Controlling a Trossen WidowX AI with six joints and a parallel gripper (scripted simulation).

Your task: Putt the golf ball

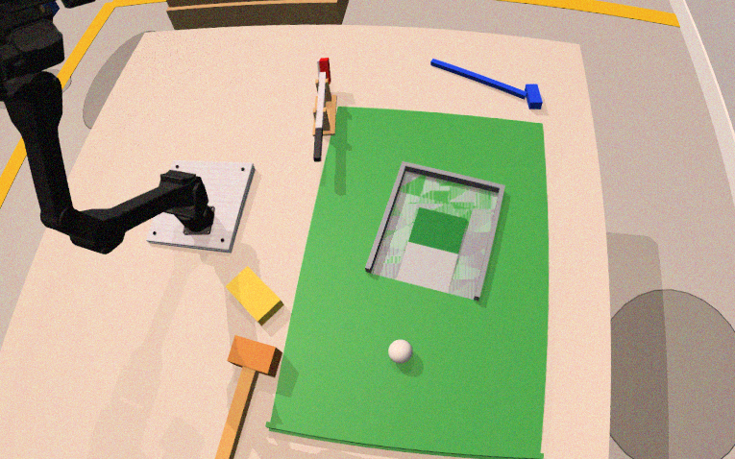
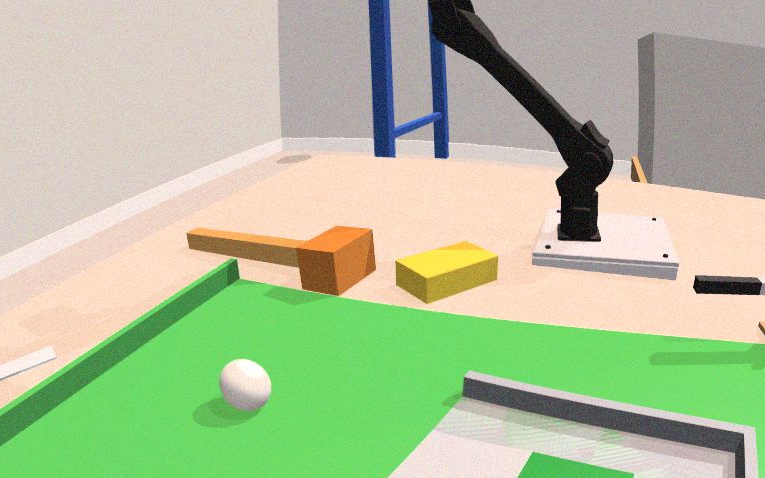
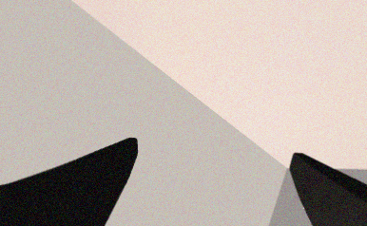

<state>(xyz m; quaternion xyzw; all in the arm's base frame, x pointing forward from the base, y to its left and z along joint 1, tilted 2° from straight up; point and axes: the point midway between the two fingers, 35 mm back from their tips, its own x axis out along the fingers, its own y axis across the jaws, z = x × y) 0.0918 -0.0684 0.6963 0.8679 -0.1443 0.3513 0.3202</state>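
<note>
Now: gripper tip 72 cm above the yellow block, 7 cm to the left of it and 5 cm short of it. Round my gripper tip: white golf ball (71 cm below, 33 cm ahead, 17 cm to the right); wooden stand (70 cm below, 38 cm to the left, 15 cm ahead); green mat (74 cm below, 38 cm ahead, 1 cm to the left).
</note>
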